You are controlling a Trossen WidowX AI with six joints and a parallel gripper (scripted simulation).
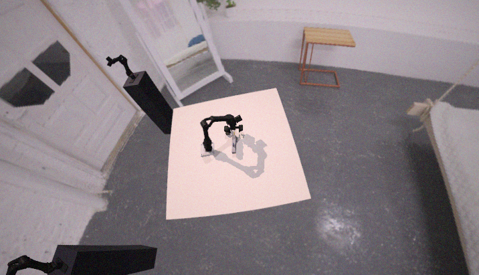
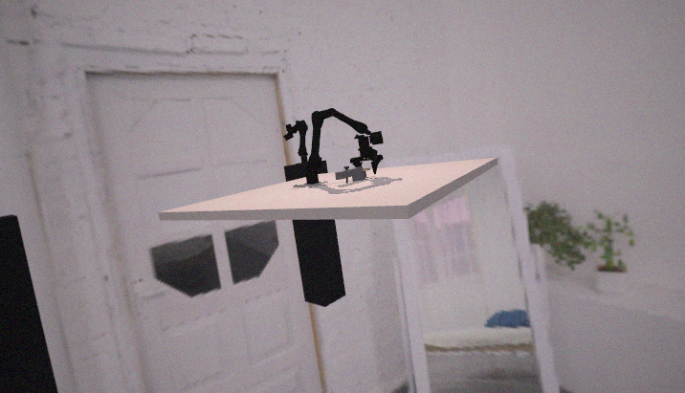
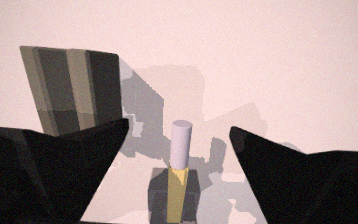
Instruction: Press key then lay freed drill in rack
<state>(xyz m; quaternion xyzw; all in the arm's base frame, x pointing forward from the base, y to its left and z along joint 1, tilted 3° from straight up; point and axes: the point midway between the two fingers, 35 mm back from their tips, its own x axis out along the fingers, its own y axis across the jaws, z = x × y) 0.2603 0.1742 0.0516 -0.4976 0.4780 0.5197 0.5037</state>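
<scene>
Now: the drill 50 mm to the right of my gripper tip and 30 mm above it. Also, from my gripper tip: blue key (170 mm to the right, 40 mm above, 10 mm ahead); then grey stepped rack (80 mm behind, 20 mm to the left).
</scene>
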